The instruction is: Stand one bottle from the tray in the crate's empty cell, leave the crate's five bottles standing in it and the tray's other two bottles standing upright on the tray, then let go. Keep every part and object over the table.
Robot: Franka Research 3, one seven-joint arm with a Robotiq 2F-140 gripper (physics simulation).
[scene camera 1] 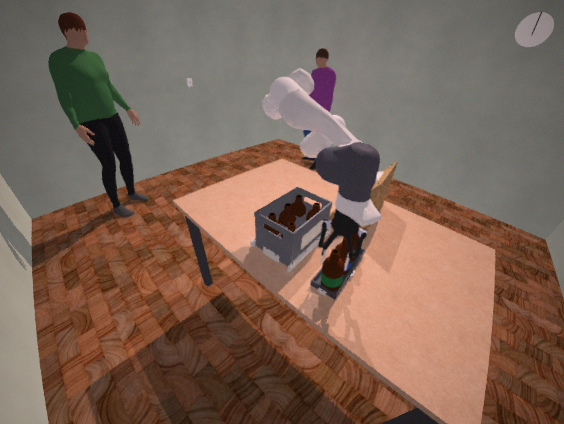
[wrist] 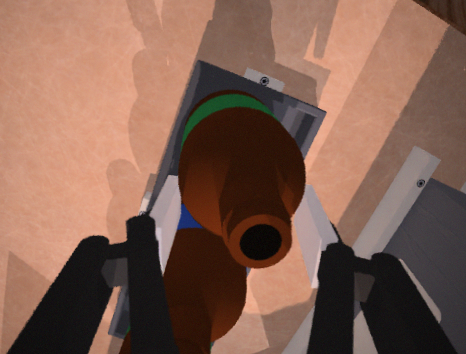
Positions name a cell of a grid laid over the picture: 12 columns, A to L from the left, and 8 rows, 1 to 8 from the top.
Labels:
gripper: scene camera 1 H5; wrist G5
green-labelled bottle: scene camera 1 H6; wrist G4

